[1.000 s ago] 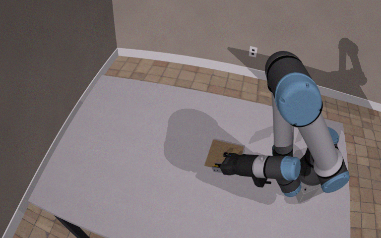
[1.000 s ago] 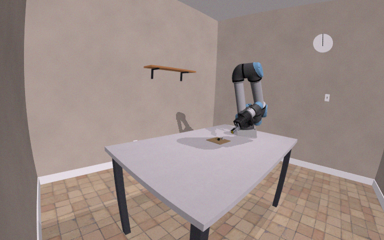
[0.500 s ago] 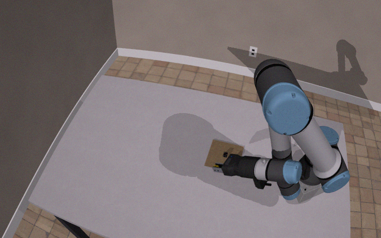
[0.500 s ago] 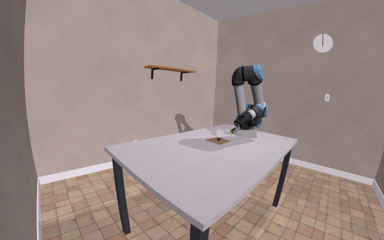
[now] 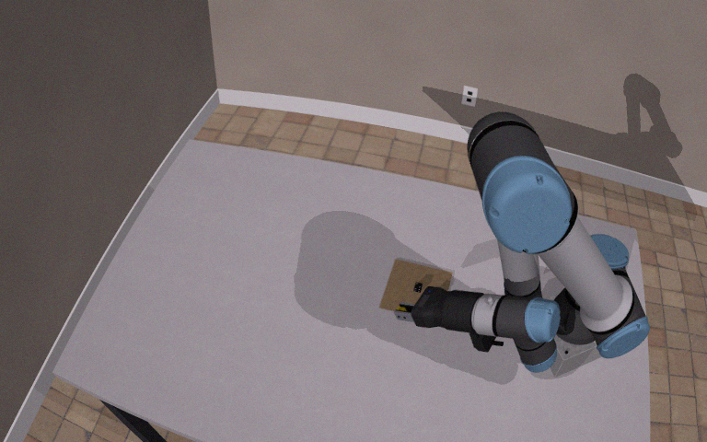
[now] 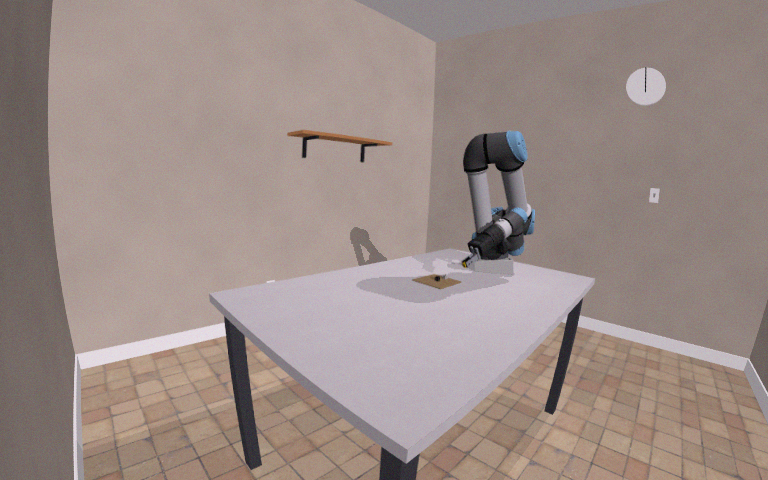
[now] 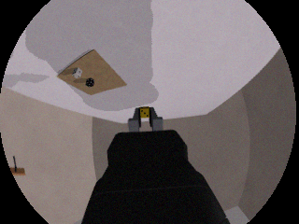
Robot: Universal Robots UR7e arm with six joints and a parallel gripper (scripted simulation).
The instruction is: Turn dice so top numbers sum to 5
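The black die is 13 cm to the right of my hand and 10 cm below it. From my hand the other things lie so: mat (13 cm to the right, 11 cm below); then white die (13 cm to the right, 10 cm below, 5 cm behind); then yellow die (1 cm below, 1 cm ahead).
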